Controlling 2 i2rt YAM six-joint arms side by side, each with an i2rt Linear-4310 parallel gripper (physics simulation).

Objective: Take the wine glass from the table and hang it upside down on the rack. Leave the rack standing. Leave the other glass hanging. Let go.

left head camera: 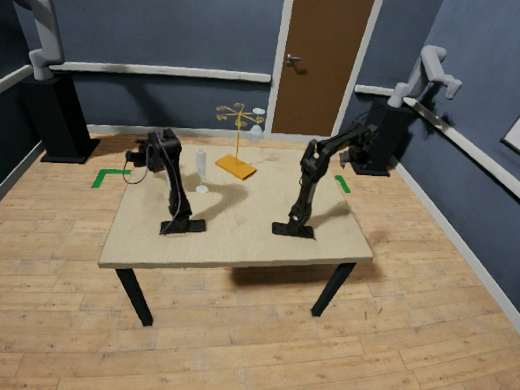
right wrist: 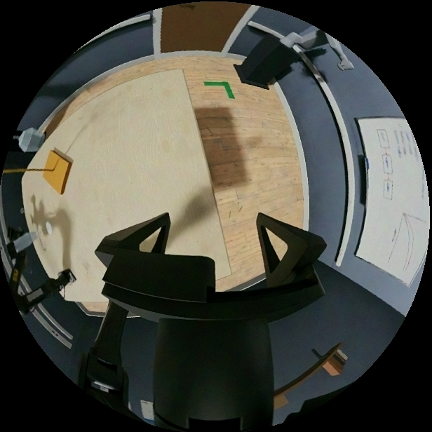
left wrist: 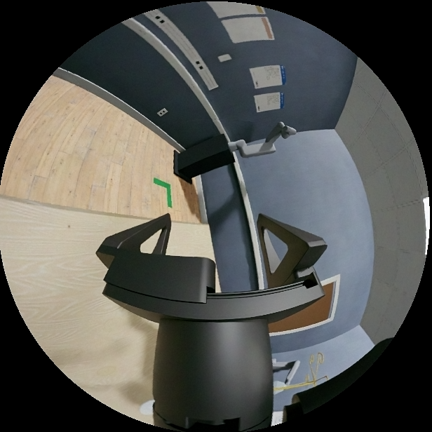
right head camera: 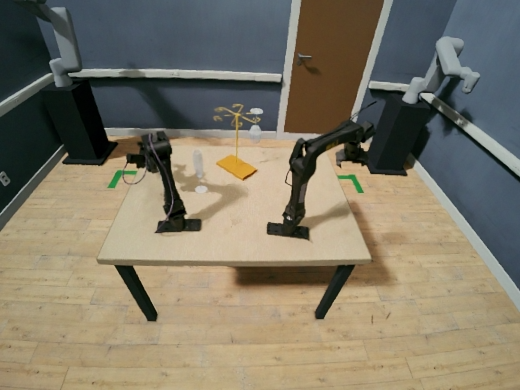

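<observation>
The clear wine glass stands upright on the table, to the right of the left arm in both head views; its foot shows at the bottom of the left wrist view. The yellow rack stands upright behind it and to its right. The other glass hangs upside down from a right-hand arm of the rack. My left gripper is open and empty, raised to the left of the glass. My right gripper is open and empty, raised near the table's right edge, far from glass and rack.
The wooden table carries both black arm bases. The left arm rises close beside the standing glass. Two grey arms on black pedestals stand on the floor beyond the table.
</observation>
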